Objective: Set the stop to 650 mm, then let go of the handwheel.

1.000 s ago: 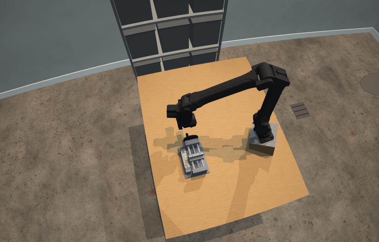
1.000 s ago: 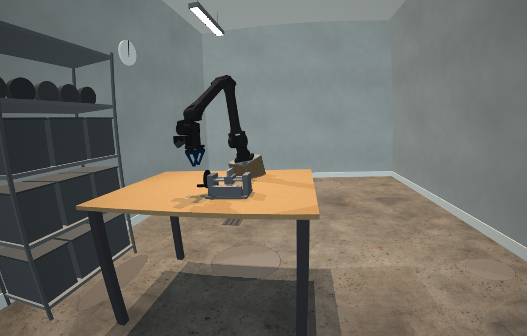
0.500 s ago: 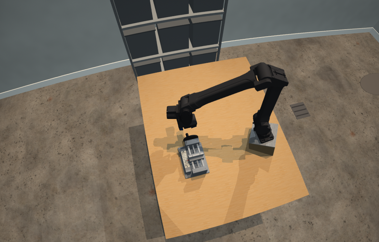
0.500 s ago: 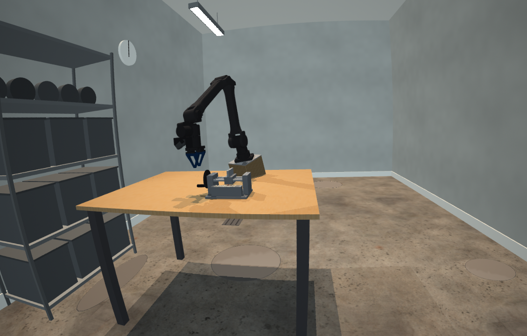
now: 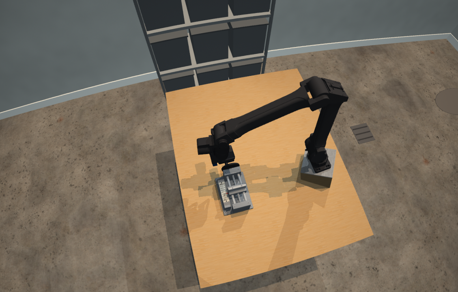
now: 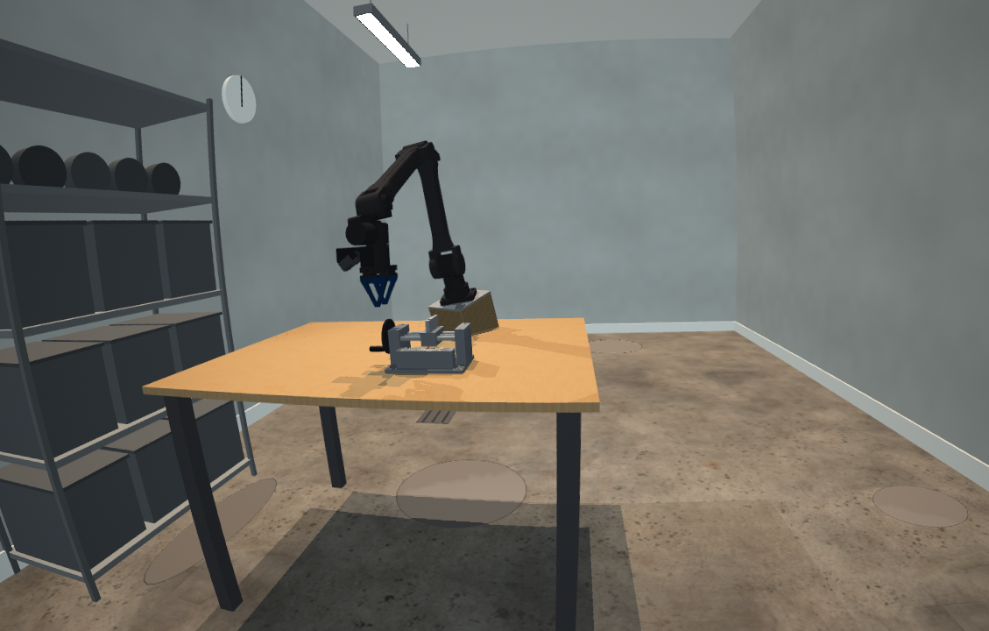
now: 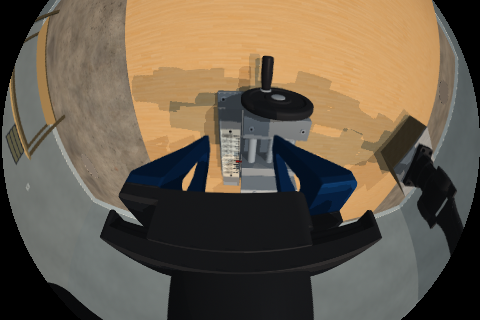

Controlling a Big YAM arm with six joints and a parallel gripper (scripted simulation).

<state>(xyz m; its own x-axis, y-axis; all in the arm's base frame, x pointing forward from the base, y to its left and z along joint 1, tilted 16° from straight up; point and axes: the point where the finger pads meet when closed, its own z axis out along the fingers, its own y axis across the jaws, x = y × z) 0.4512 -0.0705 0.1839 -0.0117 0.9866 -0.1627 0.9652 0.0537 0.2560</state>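
Now: the handwheel handle 30 mm behind my hand, 30 mm to the right of it and 130 mm below it. Round my hand: black handwheel 30 mm behind, 20 mm to the right, 120 mm below; grey stop fixture 30 mm behind, 120 mm to the left, 80 mm below.
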